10 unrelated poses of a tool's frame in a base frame.
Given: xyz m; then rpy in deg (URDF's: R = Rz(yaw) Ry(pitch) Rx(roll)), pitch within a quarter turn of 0, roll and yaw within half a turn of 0.
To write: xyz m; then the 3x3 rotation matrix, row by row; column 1 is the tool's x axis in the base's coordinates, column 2 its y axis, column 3 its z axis. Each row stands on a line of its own. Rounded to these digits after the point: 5 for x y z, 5 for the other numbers.
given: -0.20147 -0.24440 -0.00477 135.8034 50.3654 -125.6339
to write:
-0.20147 -0.24440 -0.00477
-0.37164 -0.89549 -0.24491
-0.51845 -0.01865 0.85491
-0.77013 0.44469 -0.45734

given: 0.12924 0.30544 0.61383 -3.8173 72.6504 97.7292
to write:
0.12924 0.30544 0.61383
-0.04011 -0.98017 -0.19406
0.29549 -0.19716 0.93478
-0.95450 -0.01985 0.29754

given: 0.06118 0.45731 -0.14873 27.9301 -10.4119 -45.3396
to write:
0.06118 0.45731 -0.14873
0.69133 0.56893 -0.44540
-0.69957 0.68124 -0.21566
0.18072 0.46068 0.86897

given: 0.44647 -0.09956 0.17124 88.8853 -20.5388 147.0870
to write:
0.44647 -0.09956 0.17124
-0.78613 0.28390 0.54899
0.50883 -0.20693 0.83563
0.35084 0.93626 0.01822

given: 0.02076 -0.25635 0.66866 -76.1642 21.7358 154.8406
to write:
0.02076 -0.25635 0.66866
-0.84078 0.22380 -0.49296
0.39491 -0.36932 -0.84122
-0.37033 -0.90195 0.22214

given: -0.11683 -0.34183 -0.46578 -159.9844 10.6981 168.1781
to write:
-0.11683 -0.34183 -0.46578
-0.96178 0.25469 0.10060
0.20131 0.90665 -0.37075
-0.18563 -0.33633 -0.92327

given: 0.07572 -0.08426 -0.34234 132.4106 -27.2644 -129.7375
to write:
0.07572 -0.08426 -0.34234
-0.56825 -0.30241 -0.76527
-0.68355 0.69124 0.23441
0.45810 0.65630 -0.59951

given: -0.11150 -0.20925 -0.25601 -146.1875 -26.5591 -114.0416
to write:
-0.11150 -0.20925 -0.25601
-0.36441 -0.86015 0.35686
-0.81688 0.11127 -0.56598
0.44712 -0.49775 -0.74319

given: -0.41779 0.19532 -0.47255 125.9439 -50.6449 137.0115
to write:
-0.41779 0.19532 -0.47255
-0.46386 0.85816 0.22001
0.43238 0.00254 0.90169
0.77323 0.51338 -0.37223

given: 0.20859 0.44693 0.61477 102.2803 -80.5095 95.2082
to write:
0.20859 0.44693 0.61477
-0.01497 0.29930 0.95404
0.16420 -0.94046 0.29762
0.98631 0.16111 -0.03507

